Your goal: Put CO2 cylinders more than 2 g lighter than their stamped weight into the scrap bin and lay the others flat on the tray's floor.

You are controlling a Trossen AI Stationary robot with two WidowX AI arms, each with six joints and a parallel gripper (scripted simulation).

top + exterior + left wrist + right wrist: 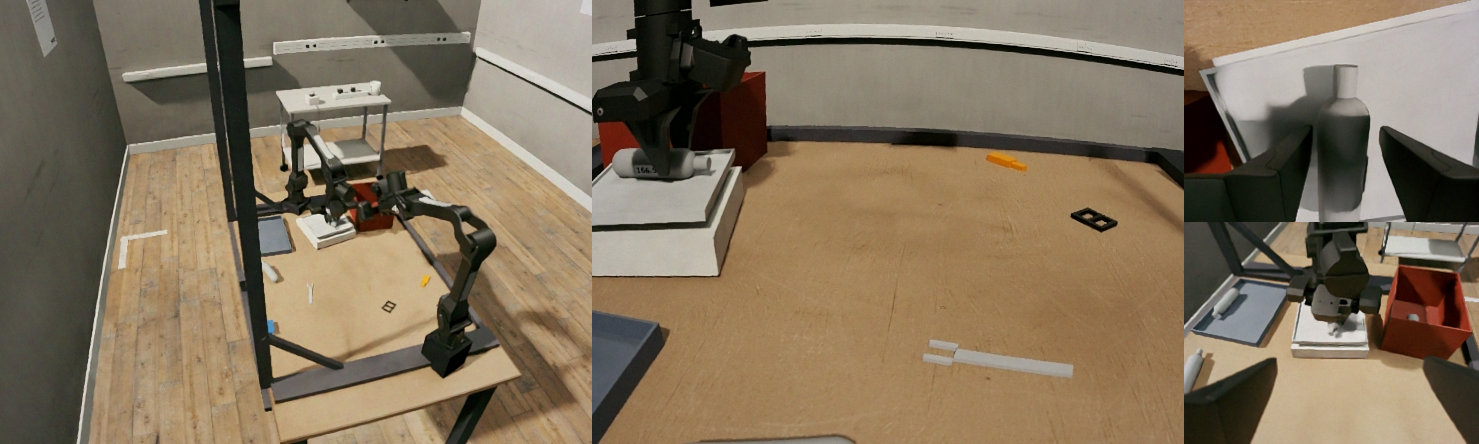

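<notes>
Right now the blue-grey tray is 25 cm behind my left hand, 13 cm to the left of it and 10 cm below it. From my left hand the other things lie so: scale 1 cm behind, 3 cm to the left, 7 cm below; orange block 15 cm ahead, 41 cm to the right, 10 cm below; red scrap bin 22 cm ahead, 3 cm to the left, 7 cm below.
</notes>
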